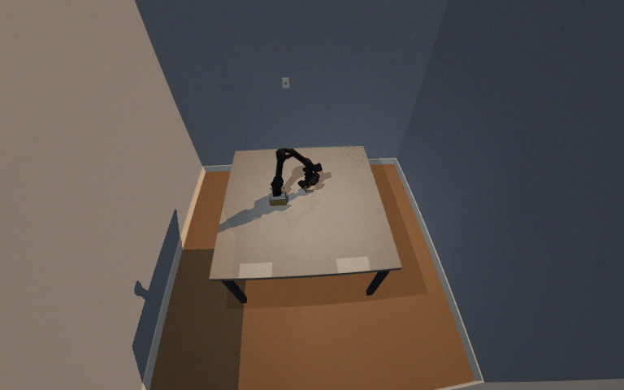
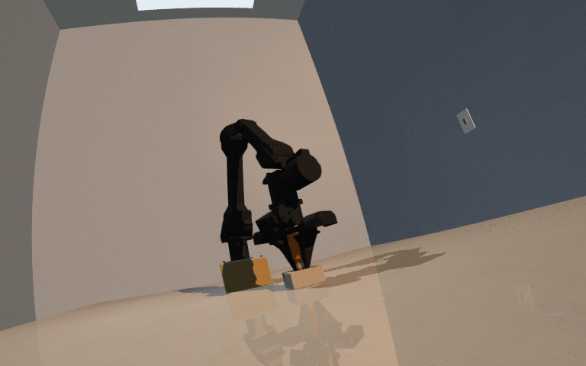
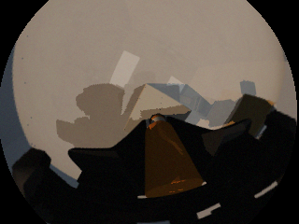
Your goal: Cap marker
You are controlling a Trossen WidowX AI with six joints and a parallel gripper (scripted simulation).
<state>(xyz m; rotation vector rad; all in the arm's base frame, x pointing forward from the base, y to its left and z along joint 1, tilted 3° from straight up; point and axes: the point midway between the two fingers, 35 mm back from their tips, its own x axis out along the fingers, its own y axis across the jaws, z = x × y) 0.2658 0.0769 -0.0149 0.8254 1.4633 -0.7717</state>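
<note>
My gripper tip is now 2 cm above the tan holder block. Also, from my gripper tip: orange cap: 5 cm above.
</note>
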